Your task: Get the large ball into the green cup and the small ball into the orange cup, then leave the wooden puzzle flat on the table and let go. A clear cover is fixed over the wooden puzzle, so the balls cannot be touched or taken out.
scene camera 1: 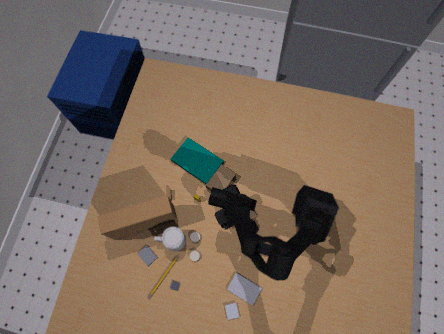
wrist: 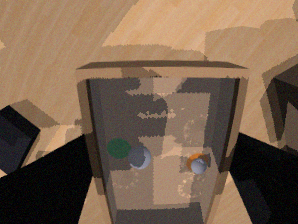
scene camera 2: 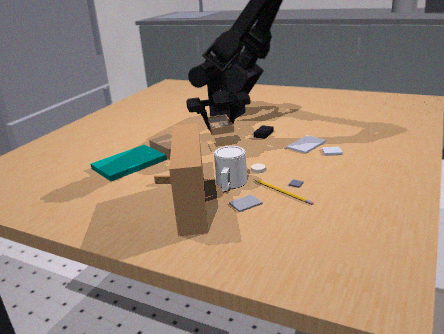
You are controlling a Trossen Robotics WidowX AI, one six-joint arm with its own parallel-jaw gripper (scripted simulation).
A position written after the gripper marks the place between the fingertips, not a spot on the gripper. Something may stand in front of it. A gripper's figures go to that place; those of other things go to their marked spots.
The gripper [scene camera 2: 220, 128] is 131 cm from the lens. A white mug [scene camera 2: 230, 160]: 103 cm from the lens. A teal book [scene camera 2: 114, 167]: 123 cm from the lens. A cardboard box [scene camera 2: 187, 184]: 85 cm from the lens. The marked spots on the teal book and the cardboard box are 42 cm apart.
